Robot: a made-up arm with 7 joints. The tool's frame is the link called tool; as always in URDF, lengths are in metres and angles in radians.
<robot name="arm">
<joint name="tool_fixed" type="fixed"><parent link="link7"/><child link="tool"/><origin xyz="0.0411 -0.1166 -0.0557" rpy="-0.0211 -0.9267 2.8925"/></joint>
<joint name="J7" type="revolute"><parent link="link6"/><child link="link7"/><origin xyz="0.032 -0.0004 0.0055" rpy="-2.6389 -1.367 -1.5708"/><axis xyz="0 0 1"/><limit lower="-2.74" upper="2.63" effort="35" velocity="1.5"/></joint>
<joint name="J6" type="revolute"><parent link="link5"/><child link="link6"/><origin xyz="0.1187 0.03 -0.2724" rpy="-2.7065 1.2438 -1.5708"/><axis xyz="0 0 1"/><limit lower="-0.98" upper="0.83" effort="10" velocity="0.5"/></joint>
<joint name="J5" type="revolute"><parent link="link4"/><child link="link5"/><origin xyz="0.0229 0.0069 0.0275" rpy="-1.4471 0.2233 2.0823"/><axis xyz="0 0 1"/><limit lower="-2.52" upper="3.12" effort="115" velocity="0.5"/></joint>
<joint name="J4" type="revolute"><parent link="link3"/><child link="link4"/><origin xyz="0.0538 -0.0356 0.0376" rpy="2.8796 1.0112 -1.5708"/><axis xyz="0 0 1"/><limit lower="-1.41" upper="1.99" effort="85" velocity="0.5"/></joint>
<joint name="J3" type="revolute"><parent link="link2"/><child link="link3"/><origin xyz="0.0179 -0.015 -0.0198" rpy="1.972 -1.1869 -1.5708"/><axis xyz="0 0 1"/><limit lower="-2.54" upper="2.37" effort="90" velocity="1"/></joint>
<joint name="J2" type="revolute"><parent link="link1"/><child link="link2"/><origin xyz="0.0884 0.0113 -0.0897" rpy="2.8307 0.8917 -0.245"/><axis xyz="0 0 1"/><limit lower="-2.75" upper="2.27" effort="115" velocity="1.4"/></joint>
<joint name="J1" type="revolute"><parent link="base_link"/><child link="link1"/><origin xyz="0.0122 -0.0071 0.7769" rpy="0 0 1.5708"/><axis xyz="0 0 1"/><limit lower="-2.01" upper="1.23" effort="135" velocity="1.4"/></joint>
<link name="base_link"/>
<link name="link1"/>
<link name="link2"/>
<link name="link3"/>
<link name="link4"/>
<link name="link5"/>
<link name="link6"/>
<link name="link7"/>
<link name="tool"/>
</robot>
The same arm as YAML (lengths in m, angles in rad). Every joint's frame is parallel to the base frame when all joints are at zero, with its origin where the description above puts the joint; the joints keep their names.
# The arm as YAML. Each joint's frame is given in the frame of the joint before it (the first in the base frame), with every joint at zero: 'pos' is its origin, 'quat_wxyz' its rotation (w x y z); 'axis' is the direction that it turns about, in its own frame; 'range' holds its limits. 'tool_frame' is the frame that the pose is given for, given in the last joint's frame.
length_unit: m
angle_unit: rad
joints:
  - joint: J1
    pos: [0.0122, -0.0071, 0.7769]
    quat_wxyz: [1.0, 0.0, 0.0, 0.0]
    axis: [0.0, 0.0, 1.0]
    range: [-2.01, 1.23]
  - joint: J2
    pos: [-0.0113, 0.0884, -0.0897]
    quat_wxyz: [1.0, 0.0, 0.0, 0.0]
    axis: [0.1171, -0.792897, -0.597998]
    range: [-2.75, 2.27]
  - joint: J3
    pos: [-0.0143, 0.0266, -0.005]
    quat_wxyz: [1.0, 0.0, 0.0, 0.0]
    axis: [-0.512716, -0.445014, 0.734224]
    range: [-2.54, 2.37]
  - joint: J4
    pos: [-0.0624, -0.0381, -0.0154]
    quat_wxyz: [1.0, 0.0, 0.0, 0.0]
    axis: [1.0, 0.0, 0.0]
    range: [-1.41, 1.99]
  - joint: J5
    pos: [0.0275, 0.0201, -0.013]
    quat_wxyz: [1.0, 0.0, 0.0, 0.0]
    axis: [0.120299, -0.921492, 0.369297]
    range: [-2.52, 3.12]
  - joint: J6
    pos: [-0.0881, 0.2853, 0.0031]
    quat_wxyz: [1.0, 0.0, 0.0, 0.0]
    axis: [-0.959436, 0.246009, 0.137705]
    range: [-0.98, 0.83]
  - joint: J7
    pos: [0.0011, 0.0314, -0.0084]
    quat_wxyz: [1.0, 0.0, 0.0, 0.0]
    axis: [0.438095, 0.627993, 0.643193]
    range: [-2.74, 2.63]
tool_frame:
  pos: [-0.0632, 0.0611, -0.1032]
  quat_wxyz: [0.862075, -0.441271, -0.249195, 0.002848]

